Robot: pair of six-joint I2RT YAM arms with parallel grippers.
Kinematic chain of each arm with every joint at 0, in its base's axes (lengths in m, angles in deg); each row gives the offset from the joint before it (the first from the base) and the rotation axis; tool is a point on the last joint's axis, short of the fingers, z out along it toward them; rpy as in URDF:
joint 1: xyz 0 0 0.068 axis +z
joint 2: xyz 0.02 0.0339 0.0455 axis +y
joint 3: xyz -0.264 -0.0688 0 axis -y
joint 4: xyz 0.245 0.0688 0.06 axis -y
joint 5: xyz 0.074 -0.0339 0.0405 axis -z
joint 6: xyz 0.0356 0 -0.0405 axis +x
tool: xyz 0 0 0 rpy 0 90 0
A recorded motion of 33 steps. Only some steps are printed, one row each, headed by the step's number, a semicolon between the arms.
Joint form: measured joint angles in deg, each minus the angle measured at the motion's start. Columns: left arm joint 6, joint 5, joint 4, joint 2, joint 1, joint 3; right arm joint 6, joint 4, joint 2, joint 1, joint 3, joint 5.
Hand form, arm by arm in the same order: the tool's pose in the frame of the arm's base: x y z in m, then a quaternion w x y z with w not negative. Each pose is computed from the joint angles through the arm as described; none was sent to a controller.
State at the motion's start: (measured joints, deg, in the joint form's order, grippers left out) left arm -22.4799 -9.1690 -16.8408 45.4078 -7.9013 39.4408; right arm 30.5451 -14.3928 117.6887 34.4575 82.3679 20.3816
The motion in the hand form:
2: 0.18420 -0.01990 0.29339 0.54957 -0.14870 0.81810 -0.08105; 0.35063 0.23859 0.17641 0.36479 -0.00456 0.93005 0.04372
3: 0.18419 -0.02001 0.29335 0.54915 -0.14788 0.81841 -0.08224; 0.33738 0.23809 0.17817 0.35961 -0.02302 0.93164 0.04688
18: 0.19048 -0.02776 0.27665 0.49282 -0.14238 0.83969 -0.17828; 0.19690 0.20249 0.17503 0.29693 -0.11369 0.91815 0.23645
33: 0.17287 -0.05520 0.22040 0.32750 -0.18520 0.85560 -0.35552; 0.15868 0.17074 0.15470 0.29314 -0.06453 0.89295 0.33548
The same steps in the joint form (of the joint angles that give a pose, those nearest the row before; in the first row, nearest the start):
2: 0.00 0.11 0.00 0.00 0.00 0.00; -2.21 0.18 -4.77 1.35 -5.84 -1.22
3: 0.00 0.28 -0.02 0.00 0.00 0.00; -3.19 0.22 -7.10 2.32 -8.59 -1.92
18: -5.97 11.28 0.00 2.49 0.00 -1.51; 1.09 11.72 -35.36 11.36 -42.75 -20.22
33: -25.64 26.66 2.71 1.84 -6.43 -12.02; 10.12 25.60 -45.64 11.82 -58.80 -25.73

